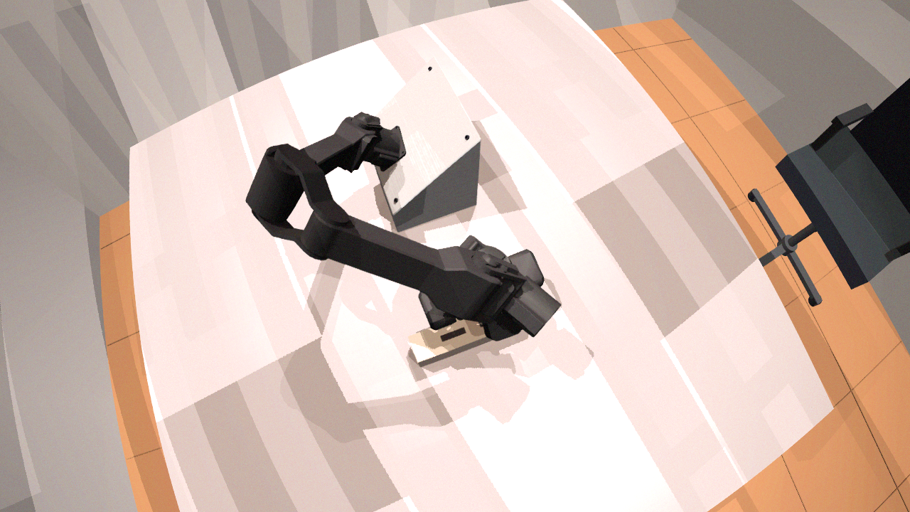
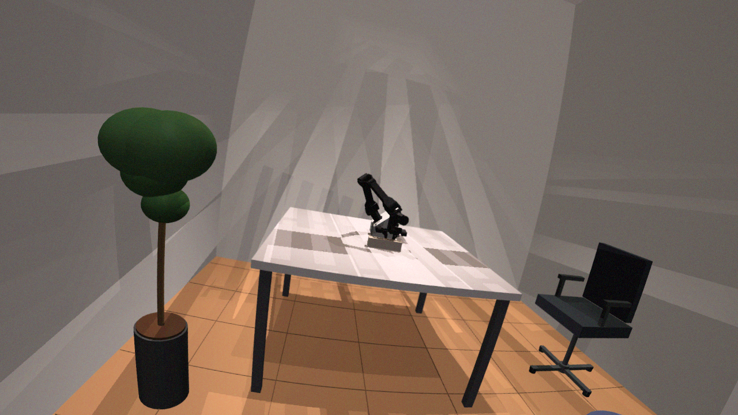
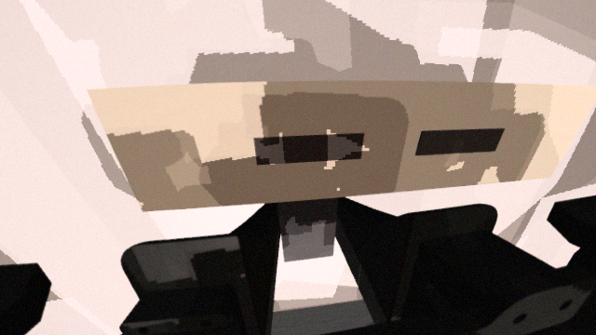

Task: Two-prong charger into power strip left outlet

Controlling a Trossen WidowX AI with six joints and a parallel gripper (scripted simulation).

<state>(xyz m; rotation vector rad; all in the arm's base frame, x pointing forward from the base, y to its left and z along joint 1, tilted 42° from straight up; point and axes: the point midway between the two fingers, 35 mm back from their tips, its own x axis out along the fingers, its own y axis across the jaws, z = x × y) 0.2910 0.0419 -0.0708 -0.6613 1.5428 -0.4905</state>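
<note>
Right now the black two-prong charger is 20 mm ahead of my gripper tip and 10 mm above it.
</note>
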